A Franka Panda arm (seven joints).
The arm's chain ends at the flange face. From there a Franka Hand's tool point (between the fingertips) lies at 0.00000 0.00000 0.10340 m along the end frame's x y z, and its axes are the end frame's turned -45 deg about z.
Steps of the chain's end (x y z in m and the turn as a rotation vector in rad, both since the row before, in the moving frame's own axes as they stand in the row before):
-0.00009, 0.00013, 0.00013, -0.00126, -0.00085, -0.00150
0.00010, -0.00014, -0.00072, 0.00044, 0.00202, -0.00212
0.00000, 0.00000, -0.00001, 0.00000, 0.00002, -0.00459
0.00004, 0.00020, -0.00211, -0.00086, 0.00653, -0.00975
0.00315, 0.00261, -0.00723, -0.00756, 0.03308, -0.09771
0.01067, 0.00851, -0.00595, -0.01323, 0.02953, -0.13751
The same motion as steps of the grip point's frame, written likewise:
-0.00031, 0.00006, 0.00013, -0.00029, -0.00149, -0.00150
0.00035, 0.00009, -0.00072, -0.00112, 0.00174, -0.00212
0.00000, 0.00000, -0.00001, -0.00001, 0.00001, -0.00459
0.00030, 0.00071, -0.00211, -0.00523, 0.00401, -0.00975
0.00239, 0.00695, -0.00729, -0.02874, 0.01805, -0.09771
0.00293, 0.01660, -0.00600, -0.03024, 0.01153, -0.13751

